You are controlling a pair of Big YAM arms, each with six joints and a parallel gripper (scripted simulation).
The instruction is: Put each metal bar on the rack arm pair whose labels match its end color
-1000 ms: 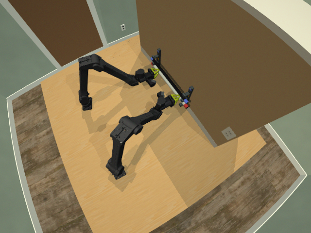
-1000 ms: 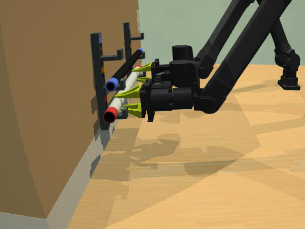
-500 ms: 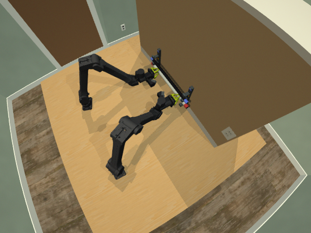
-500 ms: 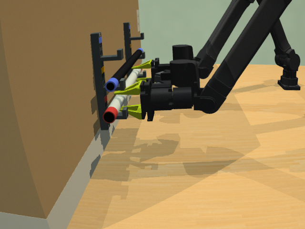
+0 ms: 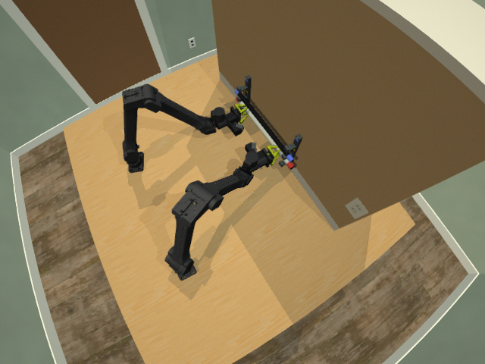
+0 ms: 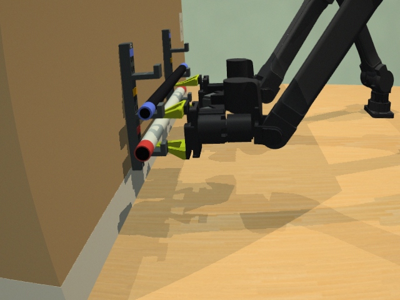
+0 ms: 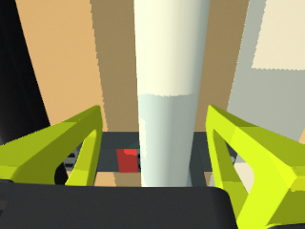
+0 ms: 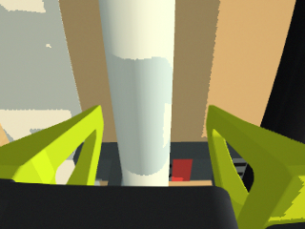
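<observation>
Now: left hand 10 mm past the black bar, 150 mm to the left of it and 70 mm below it. Round my left hand: grey baseboard (40 mm ahead, 180 mm to the right, 90 mm below); then brown wall (190 mm ahead, 180 mm to the right, 330 mm above).
</observation>
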